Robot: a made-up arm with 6 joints.
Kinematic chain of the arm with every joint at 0, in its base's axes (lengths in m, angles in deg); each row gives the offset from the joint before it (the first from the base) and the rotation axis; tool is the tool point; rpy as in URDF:
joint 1: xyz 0 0 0.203 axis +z
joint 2: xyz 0 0 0 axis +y
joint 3: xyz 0.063 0 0.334 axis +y
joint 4: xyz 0.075 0 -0.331 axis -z
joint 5: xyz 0 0 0 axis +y
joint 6: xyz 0.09 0 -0.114 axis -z
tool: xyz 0 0 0 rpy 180 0 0
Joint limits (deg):
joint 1: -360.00..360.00
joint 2: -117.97..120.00
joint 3: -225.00..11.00
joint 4: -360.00..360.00
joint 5: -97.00..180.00
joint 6: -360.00..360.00
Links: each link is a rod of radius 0.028 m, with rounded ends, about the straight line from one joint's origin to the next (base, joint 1, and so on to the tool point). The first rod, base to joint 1, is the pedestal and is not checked.
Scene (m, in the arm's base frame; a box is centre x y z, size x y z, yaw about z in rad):
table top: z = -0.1
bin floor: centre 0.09 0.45 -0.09 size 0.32 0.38 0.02 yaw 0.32
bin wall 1: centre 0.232 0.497 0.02 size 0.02 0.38 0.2 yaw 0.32
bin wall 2: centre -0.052 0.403 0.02 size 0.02 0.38 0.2 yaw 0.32
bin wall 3: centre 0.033 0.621 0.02 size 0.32 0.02 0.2 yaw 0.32
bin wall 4: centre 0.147 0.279 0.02 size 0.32 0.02 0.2 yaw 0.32
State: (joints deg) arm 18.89 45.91 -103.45 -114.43 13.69 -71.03
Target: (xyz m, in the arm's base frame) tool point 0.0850 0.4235 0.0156
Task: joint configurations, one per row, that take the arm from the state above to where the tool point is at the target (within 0.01 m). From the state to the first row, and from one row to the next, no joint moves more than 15 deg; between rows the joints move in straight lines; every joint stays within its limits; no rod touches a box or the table.
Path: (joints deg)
1: 30.27 37.35 -91.75 -116.51 4.75 -71.03
2: 41.66 28.79 -80.05 -118.59 -4.19 -71.03
3: 53.04 20.23 -68.34 -120.67 -13.13 -71.03
4: 64.42 11.67 -56.64 -122.75 -22.07 -71.03
5: 65.21 26.35 -58.12 -121.48 -16.33 -71.03
6: 66.01 41.03 -59.60 -120.21 -10.59 -71.03

